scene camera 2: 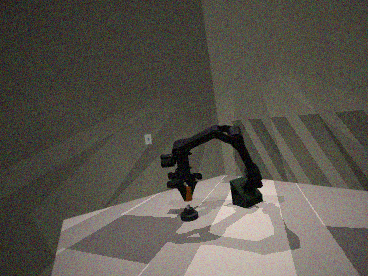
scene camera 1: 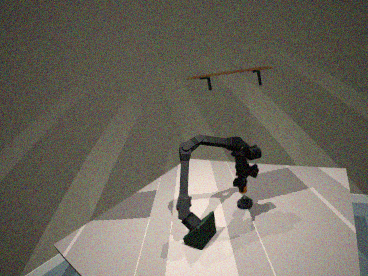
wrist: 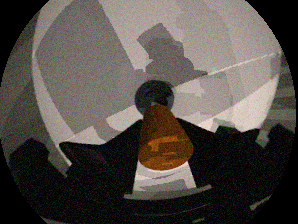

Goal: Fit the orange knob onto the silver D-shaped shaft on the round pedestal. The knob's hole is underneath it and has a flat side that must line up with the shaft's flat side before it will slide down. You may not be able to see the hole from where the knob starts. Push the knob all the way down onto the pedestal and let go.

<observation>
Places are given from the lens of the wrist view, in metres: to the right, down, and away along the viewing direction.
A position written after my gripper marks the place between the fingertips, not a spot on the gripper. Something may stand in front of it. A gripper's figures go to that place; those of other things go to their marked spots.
my gripper (wrist: 158, 121): 0.01, 0.01, 0.10
orange knob (wrist: 164, 145): 0.01, 0.02, 0.04
dark round pedestal (wrist: 154, 92): 0.01, -0.04, 0.13
The marked spots on the dark round pedestal and the orange knob are 0.10 m apart.
</observation>
